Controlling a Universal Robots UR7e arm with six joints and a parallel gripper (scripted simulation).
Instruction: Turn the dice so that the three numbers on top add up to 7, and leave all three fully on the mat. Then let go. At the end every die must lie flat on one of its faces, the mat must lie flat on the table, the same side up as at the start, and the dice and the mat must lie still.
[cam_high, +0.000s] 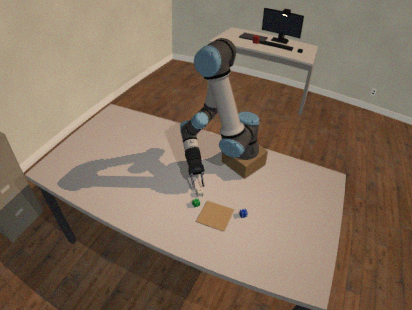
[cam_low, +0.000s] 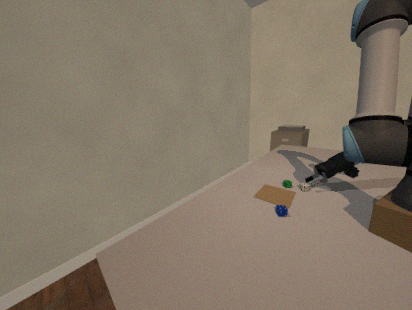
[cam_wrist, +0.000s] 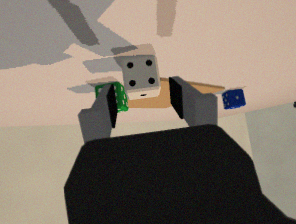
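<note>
Right now my hand is 3 cm short of the white die, 2 cm to the right of it and 3 cm above it. Also, from my hand: blue die (9 cm ahead, 26 cm to the left, 3 cm below); green die (10 cm ahead, 3 cm to the left, 3 cm below); tan mat (13 cm ahead, 13 cm to the left, 4 cm below).
</note>
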